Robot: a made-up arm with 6 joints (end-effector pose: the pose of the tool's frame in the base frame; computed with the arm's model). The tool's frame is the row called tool.
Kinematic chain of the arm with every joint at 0, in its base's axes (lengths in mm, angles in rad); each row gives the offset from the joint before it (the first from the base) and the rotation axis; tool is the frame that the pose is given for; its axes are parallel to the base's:
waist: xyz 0 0 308.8 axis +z
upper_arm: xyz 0 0 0 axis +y
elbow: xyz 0 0 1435 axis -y
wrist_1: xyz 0 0 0 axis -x
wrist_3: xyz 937.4 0 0 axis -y
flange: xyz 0 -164.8 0 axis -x
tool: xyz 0 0 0
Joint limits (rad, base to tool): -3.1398..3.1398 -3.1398..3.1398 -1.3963..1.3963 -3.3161..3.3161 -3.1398..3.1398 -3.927..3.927
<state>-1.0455 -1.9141 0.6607 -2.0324 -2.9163 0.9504</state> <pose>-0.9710 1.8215 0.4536 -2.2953 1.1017 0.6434</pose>
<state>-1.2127 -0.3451 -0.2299 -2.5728 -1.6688 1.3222</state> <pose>0.2898 -0.3784 1.6788 0.2475 -0.9526 0.5984</pose>
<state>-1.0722 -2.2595 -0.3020 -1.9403 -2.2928 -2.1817</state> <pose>-0.5785 1.1870 0.3229 1.3330 0.9498 -0.2737</pose>
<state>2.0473 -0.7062 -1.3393 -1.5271 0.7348 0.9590</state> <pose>0.1316 -0.2392 0.7133 -0.1499 0.4488 1.1709</pose>
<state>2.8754 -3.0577 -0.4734 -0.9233 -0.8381 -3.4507</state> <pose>0.8426 -0.1267 -0.5138 1.0626 -1.4895 -0.1253</pose>
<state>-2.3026 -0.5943 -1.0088 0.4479 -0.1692 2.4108</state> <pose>-0.1662 0.0373 1.1856 -0.8465 2.3860 -0.0160</pose>
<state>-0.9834 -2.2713 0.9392 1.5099 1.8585 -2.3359</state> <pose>-1.1283 1.6766 -0.8449 -2.4427 -0.3470 0.1762</pose>
